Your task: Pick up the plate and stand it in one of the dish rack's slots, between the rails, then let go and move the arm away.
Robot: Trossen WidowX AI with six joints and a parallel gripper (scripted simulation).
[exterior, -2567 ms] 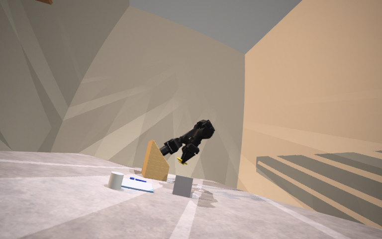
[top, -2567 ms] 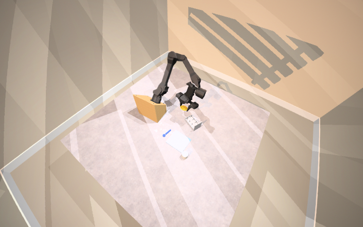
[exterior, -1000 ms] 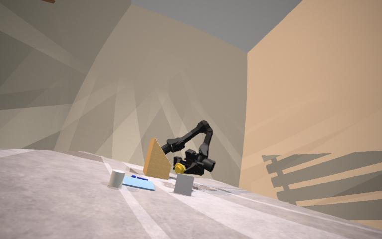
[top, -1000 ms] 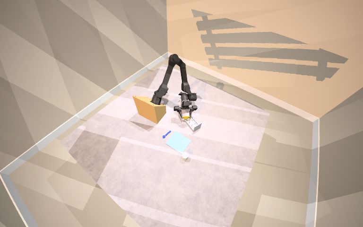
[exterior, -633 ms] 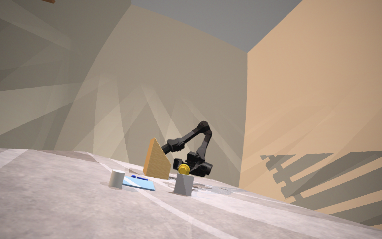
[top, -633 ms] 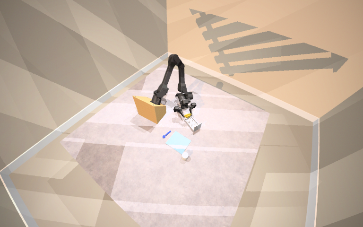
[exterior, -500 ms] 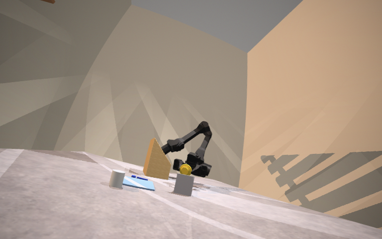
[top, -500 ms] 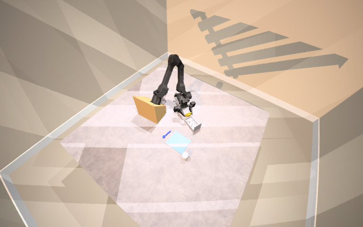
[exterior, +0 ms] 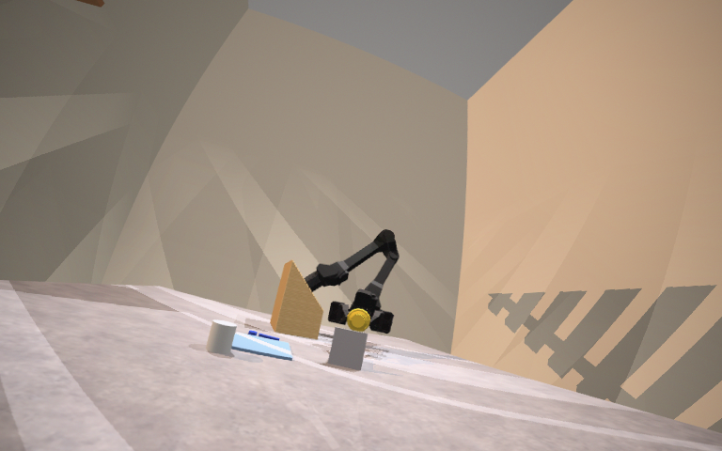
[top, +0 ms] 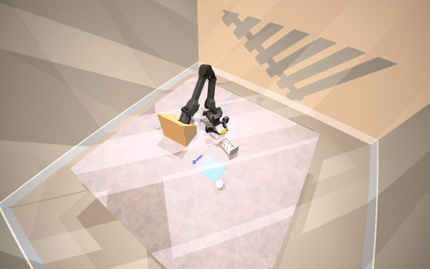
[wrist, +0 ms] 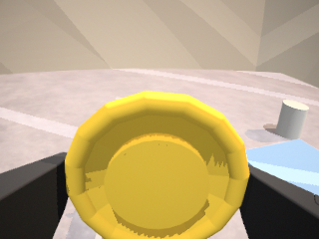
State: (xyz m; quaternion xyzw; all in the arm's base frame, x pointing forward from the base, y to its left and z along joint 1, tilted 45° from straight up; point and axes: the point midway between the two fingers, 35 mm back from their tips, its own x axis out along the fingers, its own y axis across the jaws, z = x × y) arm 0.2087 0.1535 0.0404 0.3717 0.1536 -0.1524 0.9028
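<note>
My gripper tip is now 7 cm above the grey dish rack, 6 cm short of it and 3 cm to the left of it. Round my gripper tip: yellow plate: 1 cm behind; then blue spoon: 23 cm to the right, 9 cm below, 6 cm behind; then cream cup: 30 cm to the right, 16 cm ahead, 7 cm below.
</note>
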